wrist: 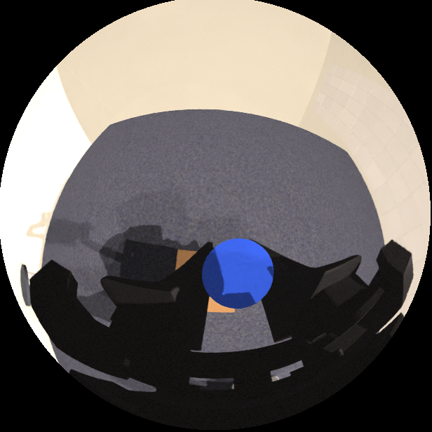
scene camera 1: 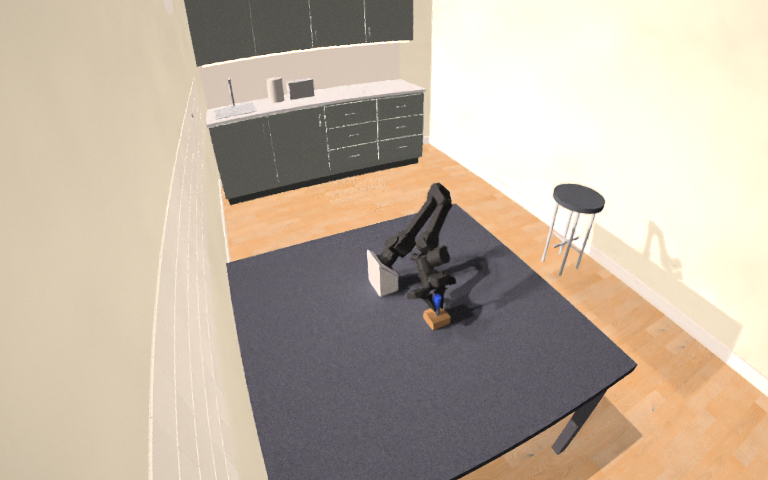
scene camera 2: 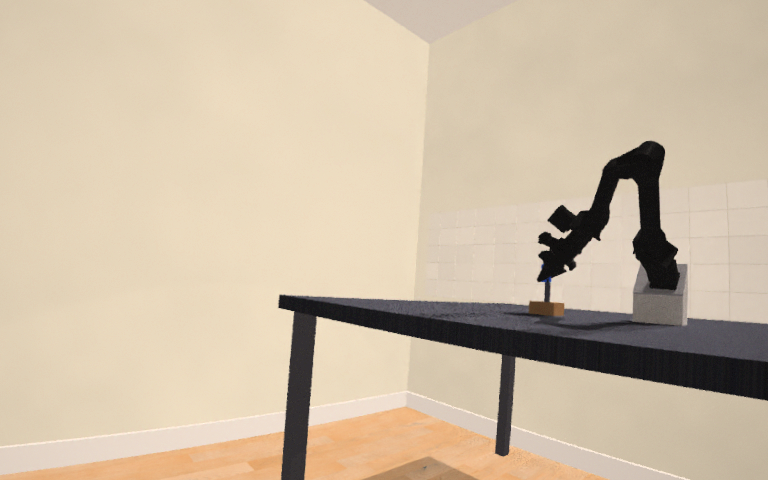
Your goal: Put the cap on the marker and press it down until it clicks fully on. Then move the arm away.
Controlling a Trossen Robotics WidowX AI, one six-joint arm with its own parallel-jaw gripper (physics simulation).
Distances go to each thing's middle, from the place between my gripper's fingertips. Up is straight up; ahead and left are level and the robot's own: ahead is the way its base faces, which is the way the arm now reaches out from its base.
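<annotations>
There's a blue cap (wrist: 236, 273) here that sits 20 mm behind my hand and 30 mm above it.
</annotations>
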